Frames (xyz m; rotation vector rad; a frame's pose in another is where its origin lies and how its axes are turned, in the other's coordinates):
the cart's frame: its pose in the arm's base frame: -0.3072 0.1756 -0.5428 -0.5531 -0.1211 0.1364
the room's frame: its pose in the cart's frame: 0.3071 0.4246 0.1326 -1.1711 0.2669 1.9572
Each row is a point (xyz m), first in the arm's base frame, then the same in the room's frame.
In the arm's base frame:
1: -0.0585 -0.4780 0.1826
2: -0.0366 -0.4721 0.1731
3: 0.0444 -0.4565 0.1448
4: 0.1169 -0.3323 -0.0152
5: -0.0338 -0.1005 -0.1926
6: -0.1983 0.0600 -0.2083
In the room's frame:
1: -0.8060 0.9463 -0.6273
2: -0.8001 0.9270 -0.6413
3: -0.7848 0.8611 -0.6964
4: -0.6381 0.7038 -0.6917
5: -0.4393 0.6025 -0.4506
6: -0.3980 0.5809 -0.2250

